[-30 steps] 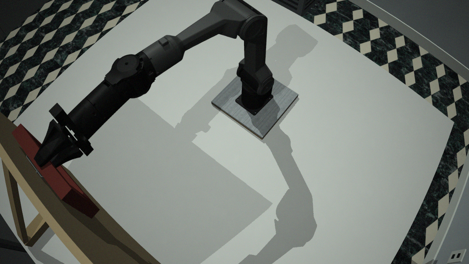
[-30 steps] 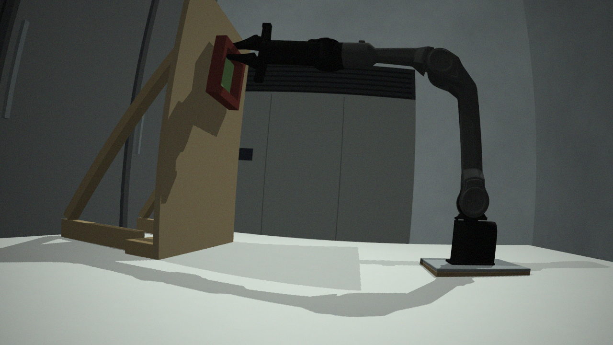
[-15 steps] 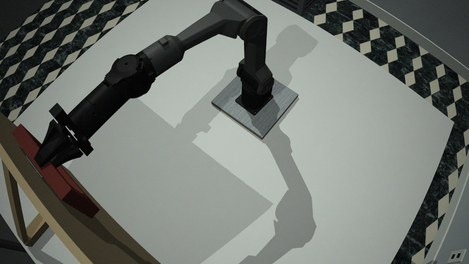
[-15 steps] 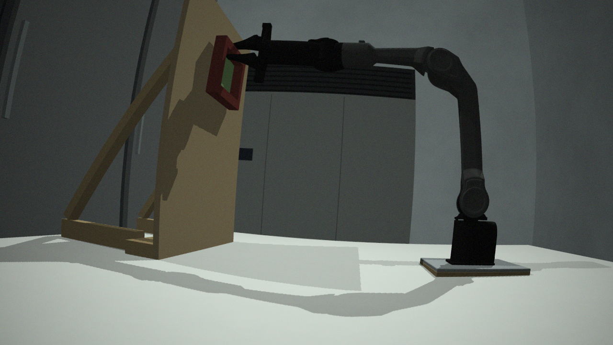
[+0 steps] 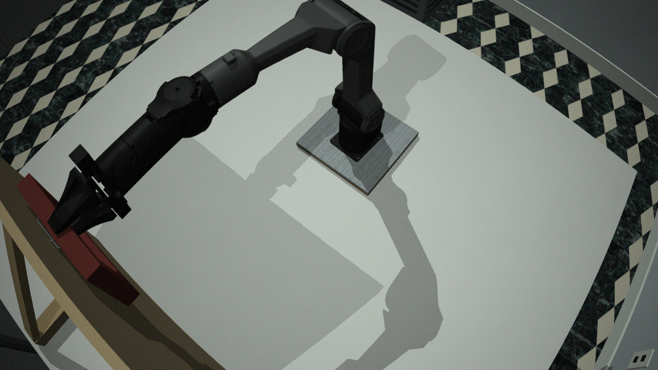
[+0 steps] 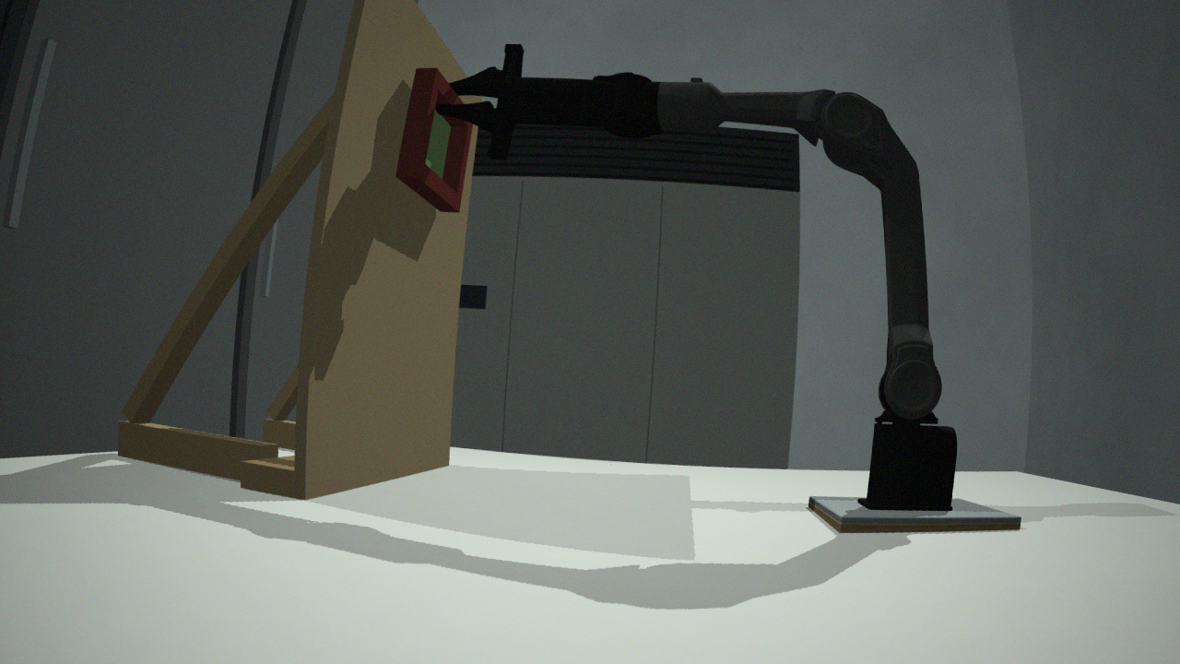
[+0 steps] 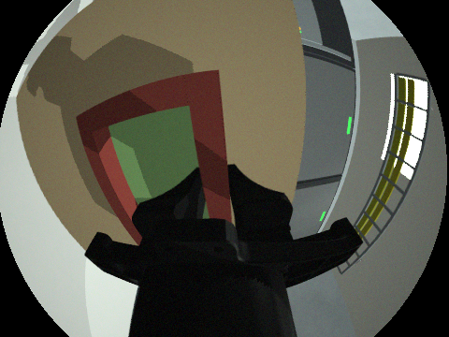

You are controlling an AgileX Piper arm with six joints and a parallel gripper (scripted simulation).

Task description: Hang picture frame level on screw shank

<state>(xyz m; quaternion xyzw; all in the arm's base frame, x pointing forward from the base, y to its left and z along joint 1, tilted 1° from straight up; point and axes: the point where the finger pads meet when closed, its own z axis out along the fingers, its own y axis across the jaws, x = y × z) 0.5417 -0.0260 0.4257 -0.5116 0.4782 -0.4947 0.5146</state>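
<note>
Right now the picture frame is 50 mm below my hand, 10 mm to the right of it and 10 mm ahead of it. Also, from my hand: upright wooden board (180 mm below, 30 mm ahead).
</note>
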